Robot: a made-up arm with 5 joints. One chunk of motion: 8 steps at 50 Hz.
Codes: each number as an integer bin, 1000 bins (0 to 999) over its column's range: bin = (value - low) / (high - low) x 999, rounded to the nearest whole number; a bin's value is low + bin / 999 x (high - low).
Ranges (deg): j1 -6..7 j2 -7..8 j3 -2..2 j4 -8..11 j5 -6..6
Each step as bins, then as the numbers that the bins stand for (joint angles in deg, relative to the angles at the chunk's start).
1 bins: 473 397 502 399 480
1 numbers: 0.16 -1.04 0.01 -0.41 -0.23
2 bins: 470 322 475 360 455
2 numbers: 0.12 -2.17 -0.10 -1.15 -0.53
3 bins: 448 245 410 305 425
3 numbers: -0.17 -3.32 -0.36 -2.20 -0.89
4 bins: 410 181 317 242 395
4 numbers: -0.66 -4.28 -0.73 -3.40 -1.26
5 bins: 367 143 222 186 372
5 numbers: -1.22 -4.85 -1.11 -4.46 -1.53
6 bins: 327 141 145 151 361
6 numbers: -1.74 -4.88 -1.42 -5.13 -1.66
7 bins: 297 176 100 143 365
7 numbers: -2.14 -4.36 -1.60 -5.28 -1.62
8 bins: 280 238 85 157 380
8 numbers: -2.36 -3.43 -1.66 -5.01 -1.44
